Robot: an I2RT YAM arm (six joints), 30 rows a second.
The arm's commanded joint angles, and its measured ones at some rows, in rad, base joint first. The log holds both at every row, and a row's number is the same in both.
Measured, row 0:
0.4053 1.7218 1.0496 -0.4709 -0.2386 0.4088
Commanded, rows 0 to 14:
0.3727 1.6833 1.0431 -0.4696 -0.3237 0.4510
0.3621 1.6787 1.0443 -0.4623 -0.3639 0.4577
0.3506 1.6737 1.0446 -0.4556 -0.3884 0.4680
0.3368 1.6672 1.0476 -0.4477 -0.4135 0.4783
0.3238 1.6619 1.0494 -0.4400 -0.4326 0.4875
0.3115 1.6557 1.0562 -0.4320 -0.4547 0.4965
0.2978 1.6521 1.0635 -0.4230 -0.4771 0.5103
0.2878 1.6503 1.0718 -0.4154 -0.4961 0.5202
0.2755 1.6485 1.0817 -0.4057 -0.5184 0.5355
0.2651 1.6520 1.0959 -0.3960 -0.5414 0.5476
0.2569 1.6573 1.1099 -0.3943 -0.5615 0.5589
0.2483 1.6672 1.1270 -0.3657 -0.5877 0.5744
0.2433 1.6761 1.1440 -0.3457 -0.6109 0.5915
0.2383 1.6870 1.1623 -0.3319 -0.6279 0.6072
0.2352 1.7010 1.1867 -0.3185 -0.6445 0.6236
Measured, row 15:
0.2428 1.6787 1.1255 -0.3931 -0.5472 0.5621
